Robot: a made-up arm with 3 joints. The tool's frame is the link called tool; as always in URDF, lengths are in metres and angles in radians.
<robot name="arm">
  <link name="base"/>
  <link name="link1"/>
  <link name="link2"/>
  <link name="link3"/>
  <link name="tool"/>
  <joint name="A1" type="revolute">
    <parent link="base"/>
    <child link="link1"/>
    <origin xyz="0 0 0.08" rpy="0 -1.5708 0"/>
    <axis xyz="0 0 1"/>
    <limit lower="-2.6" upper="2.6" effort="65" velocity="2.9"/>
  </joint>
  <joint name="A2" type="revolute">
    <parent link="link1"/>
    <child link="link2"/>
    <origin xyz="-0.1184 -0.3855 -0.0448" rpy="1.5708 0 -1.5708"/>
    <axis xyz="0 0 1"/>
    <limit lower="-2.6" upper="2.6" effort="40" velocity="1.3"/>
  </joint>
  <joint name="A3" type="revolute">
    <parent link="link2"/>
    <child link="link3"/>
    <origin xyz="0.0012 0.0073 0.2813" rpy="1.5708 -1.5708 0"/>
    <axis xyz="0 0 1"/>
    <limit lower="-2.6" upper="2.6" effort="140" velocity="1"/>
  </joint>
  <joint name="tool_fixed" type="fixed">
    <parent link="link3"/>
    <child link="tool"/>
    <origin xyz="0.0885 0.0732 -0.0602" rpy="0 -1.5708 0"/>
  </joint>
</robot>
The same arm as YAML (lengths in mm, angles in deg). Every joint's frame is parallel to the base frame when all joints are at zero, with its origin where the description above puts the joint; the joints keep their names.
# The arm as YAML. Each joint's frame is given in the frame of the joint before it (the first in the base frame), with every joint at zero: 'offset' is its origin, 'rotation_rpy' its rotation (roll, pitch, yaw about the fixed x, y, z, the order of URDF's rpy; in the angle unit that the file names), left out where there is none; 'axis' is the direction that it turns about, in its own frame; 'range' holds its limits. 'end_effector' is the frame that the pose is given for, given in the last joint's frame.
length_unit: mm
angle_unit: deg
chain:
  - id: A1
    offset: [0.0, 0.0, 80.0]
    axis: [-1.0, 0.0, 0.0]
    range: [-148.97, 148.97]
  - id: A2
    offset: [44.8, -385.5, -118.4]
    axis: [0.0, 0.0, -1.0]
    range: [-148.97, 148.97]
  - id: A3
    offset: [-7.3, -1.2, -281.3]
    axis: [1.0, 0.0, 0.0]
    range: [-148.97, 148.97]
end_effector:
  offset: [-60.2, 73.2, -88.5]
  rotation_rpy: [0.0, 0.0, 0.0]

